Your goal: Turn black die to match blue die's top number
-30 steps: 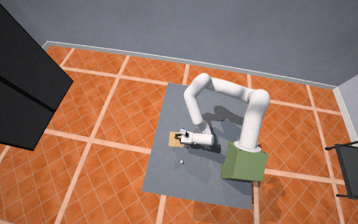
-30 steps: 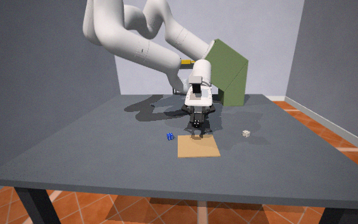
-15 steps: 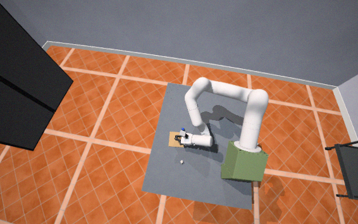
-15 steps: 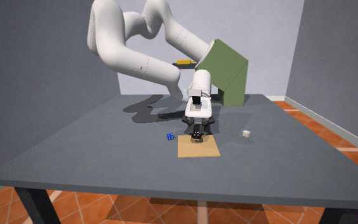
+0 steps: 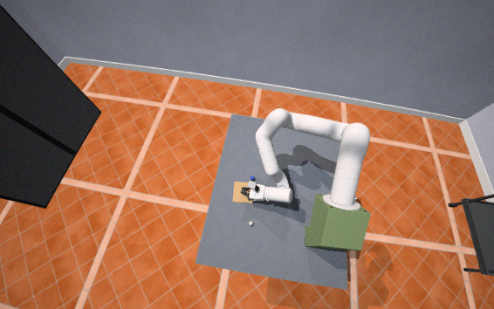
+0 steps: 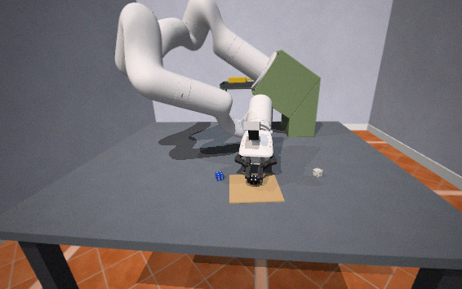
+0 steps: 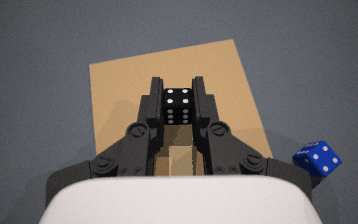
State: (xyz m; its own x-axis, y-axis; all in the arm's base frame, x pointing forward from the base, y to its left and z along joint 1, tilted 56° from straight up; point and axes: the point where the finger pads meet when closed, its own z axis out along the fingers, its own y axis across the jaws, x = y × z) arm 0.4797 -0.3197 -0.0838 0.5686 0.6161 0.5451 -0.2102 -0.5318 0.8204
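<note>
The black die lies 1 cm ahead of my hand and 1 cm below it. The rest, counted from my hand: tan mat 4 cm below; white die 5 cm behind, 20 cm to the left, 3 cm below; blue die 5 cm behind, 10 cm to the right, 3 cm below.
</note>
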